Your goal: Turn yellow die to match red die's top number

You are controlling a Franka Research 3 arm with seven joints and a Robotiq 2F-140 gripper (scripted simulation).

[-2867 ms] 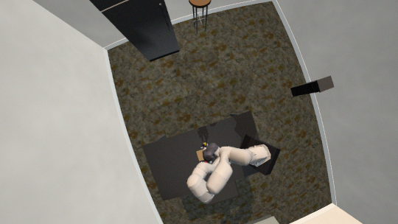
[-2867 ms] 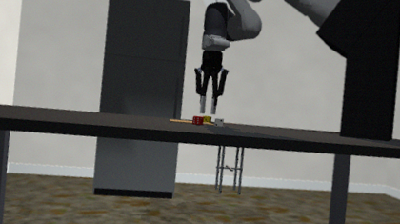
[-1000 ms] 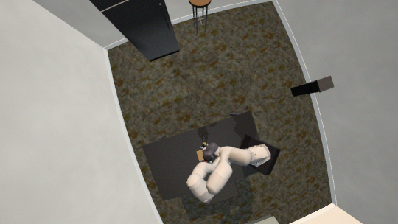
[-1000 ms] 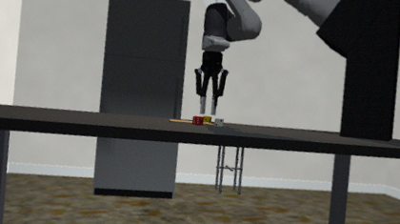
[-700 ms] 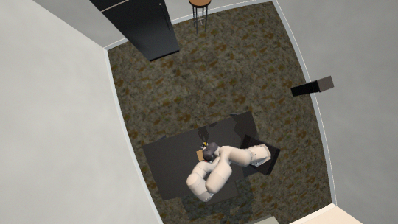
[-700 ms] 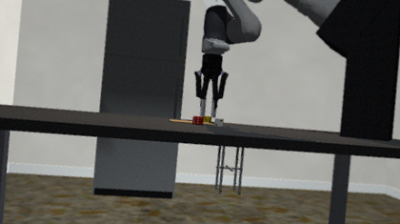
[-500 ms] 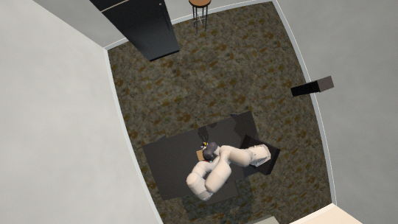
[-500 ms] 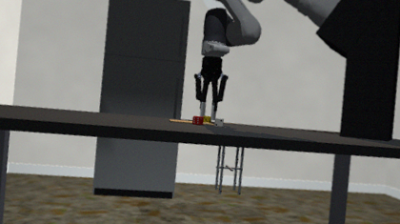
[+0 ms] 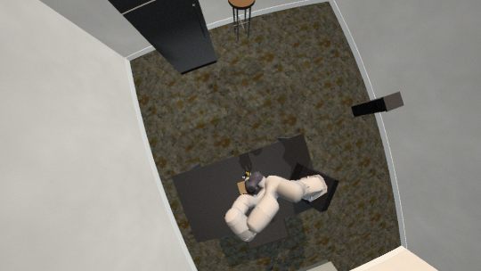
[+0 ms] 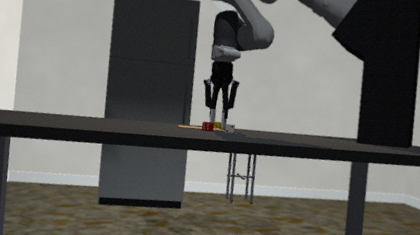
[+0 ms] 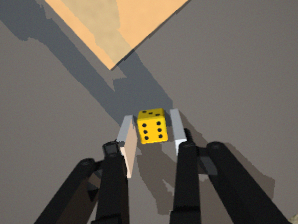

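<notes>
The yellow die lies 2 cm below my hand. Round my hand: white die: 24 cm to the left, 11 cm ahead, 2 cm below; red die: 19 cm to the left, 16 cm ahead, 2 cm below; tan mat: 13 cm ahead, 9 cm to the left, 3 cm below.
</notes>
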